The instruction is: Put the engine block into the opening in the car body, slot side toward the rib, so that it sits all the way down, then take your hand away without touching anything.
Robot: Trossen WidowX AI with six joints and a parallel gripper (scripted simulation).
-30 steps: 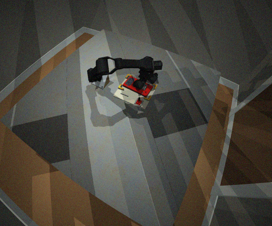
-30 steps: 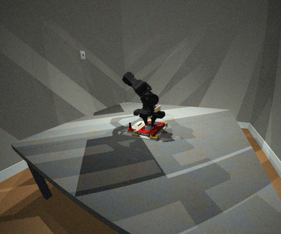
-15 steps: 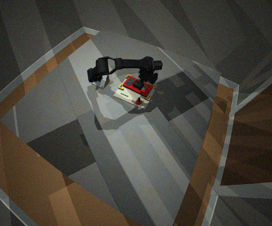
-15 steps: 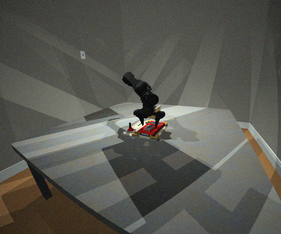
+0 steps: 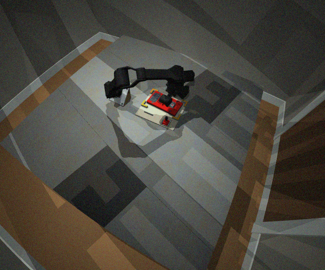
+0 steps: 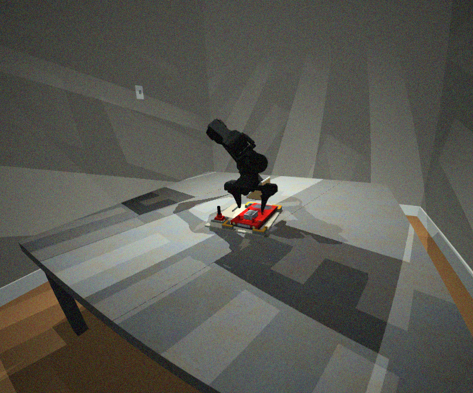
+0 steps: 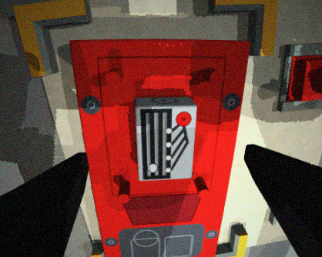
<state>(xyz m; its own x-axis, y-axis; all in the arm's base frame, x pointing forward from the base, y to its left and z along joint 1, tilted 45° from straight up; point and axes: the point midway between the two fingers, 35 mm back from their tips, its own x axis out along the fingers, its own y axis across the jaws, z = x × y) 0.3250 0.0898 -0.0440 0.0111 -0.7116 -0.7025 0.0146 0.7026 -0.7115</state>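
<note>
Now: the engine block 3 cm below my gripper tip and 1 cm to the left of it. Round my gripper tip: black upright post: 12 cm to the right, 4 cm ahead, 2 cm below; then beige board: 4 cm below, 3 cm behind, 2 cm to the right.
</note>
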